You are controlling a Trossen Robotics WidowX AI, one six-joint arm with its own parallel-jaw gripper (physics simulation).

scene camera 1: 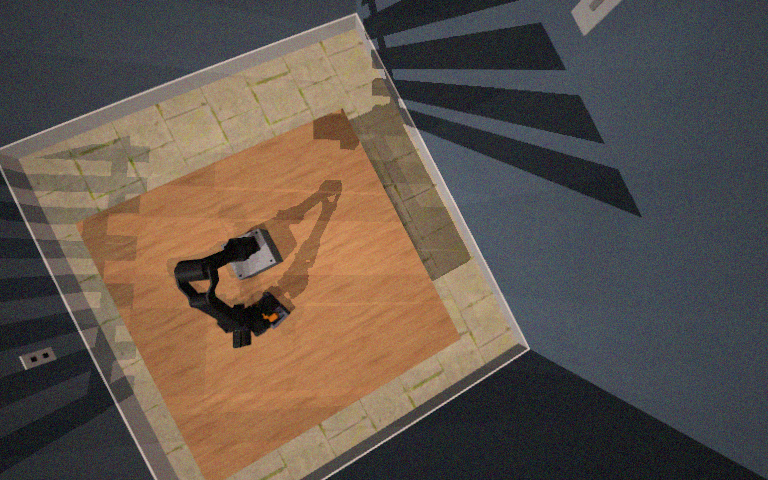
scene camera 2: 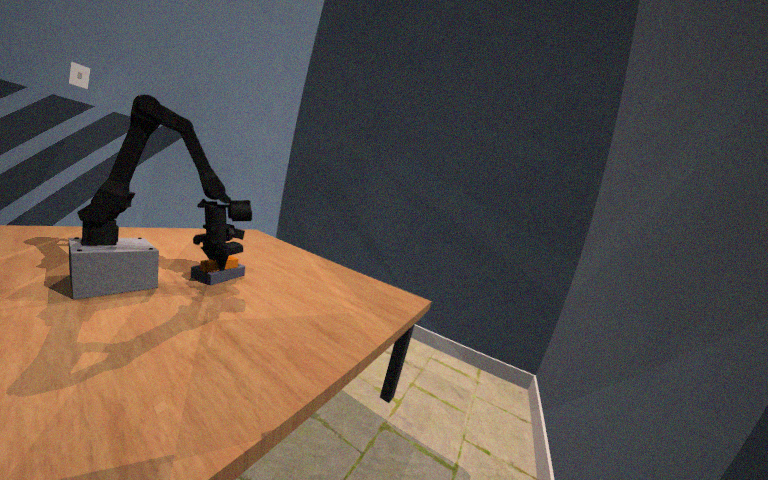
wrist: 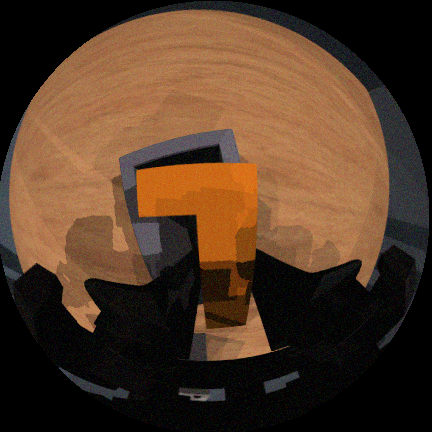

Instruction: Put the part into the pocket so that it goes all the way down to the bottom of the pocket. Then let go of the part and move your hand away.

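Places are measured from the arm's base along level axes (x ahead, y left, z up), in millimetres.
Pixels of known places: gripper, fingertip midpoint: (scene camera 1: 263, 311) (scene camera 2: 219, 269) (wrist: 221, 249); arm's base at its link origin: (scene camera 1: 249, 246) (scene camera 2: 99, 242).
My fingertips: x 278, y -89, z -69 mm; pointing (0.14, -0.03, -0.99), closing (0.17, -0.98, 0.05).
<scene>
For each thing: its top centre in the pictures, then the offset to it from my fingertips. Level surfaces: height alone.
- orange part at its top centre: (wrist: 200, 272) (scene camera 2: 217, 258) (scene camera 1: 264, 311) 32 mm up, 1 mm back, 16 mm left
- grey-blue block with the pocket, top centre: (wrist: 190, 232) (scene camera 2: 219, 266) (scene camera 1: 269, 311) 1 mm up, 11 mm ahead, 24 mm left
- wooden table at its surface level: 36 mm down
The orange part (scene camera 1: 272, 317) (scene camera 2: 231, 262) (wrist: 227, 187) has an L-shaped or hooked outline. My gripper (scene camera 1: 266, 316) (scene camera 2: 221, 263) (wrist: 221, 249) is shut on its long leg, one finger on each side. The grey-blue block with the pocket (scene camera 1: 285, 313) (scene camera 2: 229, 275) (wrist: 176, 142) stands on the table under the part. In scene camera 2 the orange stands above the block's rim; its lower side is hidden. In the wrist view the block looks turned a little relative to the part, and a dark strip of pocket opening shows past the part's far edge. Whether any of the part is inside cannot be told.
The wooden table (scene camera 1: 362, 266) (scene camera 2: 294, 339) carries the grey box-shaped arm base (scene camera 1: 256, 263) (scene camera 2: 113, 272), which stands near the block. The arm arches from this base to the block. Shadows of the arm lie across the table. A table corner shows at right in scene camera 2.
</scene>
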